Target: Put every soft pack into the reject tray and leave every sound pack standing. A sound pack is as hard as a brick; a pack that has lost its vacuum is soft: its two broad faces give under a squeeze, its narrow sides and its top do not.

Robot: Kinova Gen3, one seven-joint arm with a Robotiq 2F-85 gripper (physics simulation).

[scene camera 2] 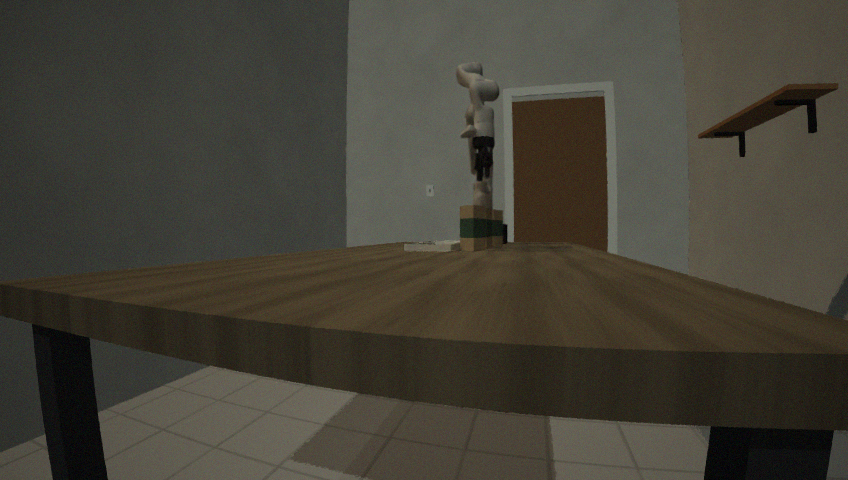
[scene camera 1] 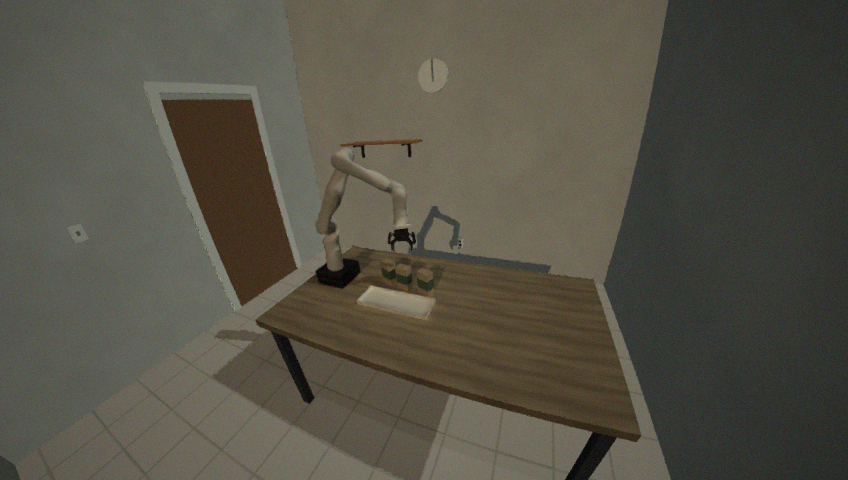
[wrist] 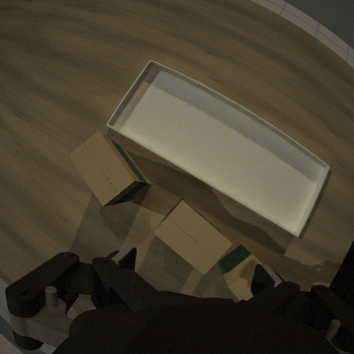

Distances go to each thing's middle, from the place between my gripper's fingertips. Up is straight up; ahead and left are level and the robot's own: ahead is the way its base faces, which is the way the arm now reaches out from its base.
My gripper is now 2 cm past the white reject tray point(scene camera 1: 416, 306), 15 cm to the left of it and 23 cm above it.
